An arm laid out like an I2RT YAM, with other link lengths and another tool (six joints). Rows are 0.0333 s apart.
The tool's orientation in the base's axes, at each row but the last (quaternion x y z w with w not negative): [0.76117 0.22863 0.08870 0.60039]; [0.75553 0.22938 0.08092 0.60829]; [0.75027 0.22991 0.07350 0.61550]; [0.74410 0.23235 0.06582 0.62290]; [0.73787 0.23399 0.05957 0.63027]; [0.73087 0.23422 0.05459 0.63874]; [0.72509 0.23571 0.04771 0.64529]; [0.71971 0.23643 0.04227 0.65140]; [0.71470 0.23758 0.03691 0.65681]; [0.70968 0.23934 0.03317 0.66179]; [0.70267 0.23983 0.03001 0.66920]
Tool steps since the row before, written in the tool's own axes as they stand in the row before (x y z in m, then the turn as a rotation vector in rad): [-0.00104 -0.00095 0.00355 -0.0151 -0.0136 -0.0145]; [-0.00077 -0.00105 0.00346 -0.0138 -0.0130 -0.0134]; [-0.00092 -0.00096 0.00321 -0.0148 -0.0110 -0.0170]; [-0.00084 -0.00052 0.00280 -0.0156 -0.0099 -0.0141]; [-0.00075 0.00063 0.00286 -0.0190 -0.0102 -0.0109]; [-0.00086 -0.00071 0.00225 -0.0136 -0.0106 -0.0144]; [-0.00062 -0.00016 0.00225 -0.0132 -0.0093 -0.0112]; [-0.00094 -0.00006 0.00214 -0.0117 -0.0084 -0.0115]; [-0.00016 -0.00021 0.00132 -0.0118 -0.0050 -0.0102]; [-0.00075 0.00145 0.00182 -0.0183 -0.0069 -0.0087]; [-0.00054 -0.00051 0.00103 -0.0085 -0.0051 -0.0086]
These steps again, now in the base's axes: [0.00031 -0.00341 -0.00170 -0.0225 0.0082 -0.0071]; [0.00045 -0.00323 -0.00174 -0.0208 0.0077 -0.0070]; [0.00021 -0.00313 -0.00150 -0.0226 0.0102 -0.0040]; [0.00021 -0.00281 -0.00094 -0.0219 0.0071 -0.0035]; [0.00060 -0.00296 0.00019 -0.0237 0.0028 -0.0037]; [-0.00010 -0.00234 -0.00089 -0.0204 0.0083 -0.0046]; [0.00025 -0.00230 -0.00037 -0.0185 0.0054 -0.0040]; [-0.00006 -0.00233 -0.00014 -0.0170 0.0063 -0.0035]; [0.00028 -0.00127 -0.00034 -0.0156 0.0049 -0.0004]; [0.00043 -0.00198 0.00137 -0.0214 0.0011 -0.0006]; [-0.00025 -0.00116 -0.00044 -0.0121 0.0047 -0.0016]
